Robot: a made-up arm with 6 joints.
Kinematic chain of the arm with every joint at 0, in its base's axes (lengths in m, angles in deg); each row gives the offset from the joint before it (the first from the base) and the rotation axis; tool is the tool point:
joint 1: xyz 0 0 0.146 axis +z
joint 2: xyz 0 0 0 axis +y
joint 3: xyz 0 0 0.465 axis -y
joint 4: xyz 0 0 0 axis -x
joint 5: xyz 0.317 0 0 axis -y
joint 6: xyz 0 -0.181 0 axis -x
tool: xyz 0 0 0
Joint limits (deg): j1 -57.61..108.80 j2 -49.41..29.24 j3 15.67..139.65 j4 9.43..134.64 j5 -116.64..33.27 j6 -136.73..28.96
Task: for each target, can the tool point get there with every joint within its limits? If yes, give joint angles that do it. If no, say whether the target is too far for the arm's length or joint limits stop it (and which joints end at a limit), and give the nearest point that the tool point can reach.
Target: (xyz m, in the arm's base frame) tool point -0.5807 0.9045 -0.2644
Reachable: no: too far | nearest point -0.3445 0.5366 0.2199 | short by 0.652 m
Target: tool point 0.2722 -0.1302 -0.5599
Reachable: no: joint limits stop it (at a limit: joint 1, joint 2, joint 3) | nearest point 0.2412 -0.5921 0.2238 | short by 0.910 m
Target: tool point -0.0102 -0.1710 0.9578
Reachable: yes | joints 87.04 -13.43 56.83 90.42 -21.23 -83.49
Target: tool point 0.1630 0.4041 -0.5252
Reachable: no: joint limits stop it (at a limit: joint 1, joint 2, joint 3) | nearest point -0.2904 0.5729 0.2306 | short by 0.897 m
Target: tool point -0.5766 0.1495 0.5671
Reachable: yes | joints -12.14 -29.84 117.88 97.92 -97.95 -70.75
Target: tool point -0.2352 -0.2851 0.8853
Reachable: yes | joints 60.88 -26.57 61.15 111.63 -50.70 -45.25
